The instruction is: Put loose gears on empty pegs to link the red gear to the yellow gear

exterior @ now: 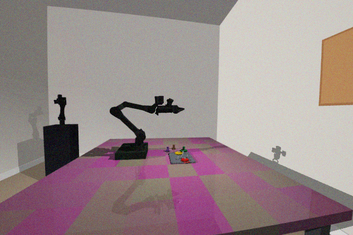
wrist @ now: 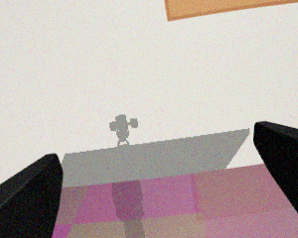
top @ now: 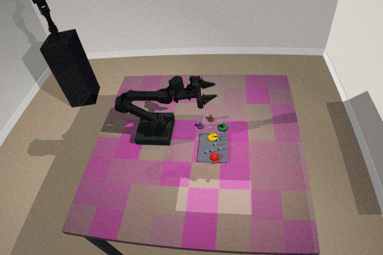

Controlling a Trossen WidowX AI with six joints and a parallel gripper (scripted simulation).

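My gripper tip is 10 cm past the purple gear, 9 cm to the right of it and 36 cm above it. The rest, counted from my gripper tip: green gear (4 cm ahead, 6 cm to the left, 36 cm below); then yellow gear (3 cm behind, 1 cm to the right, 36 cm below); then brown gear (2 cm behind, 15 cm to the left, 36 cm below).
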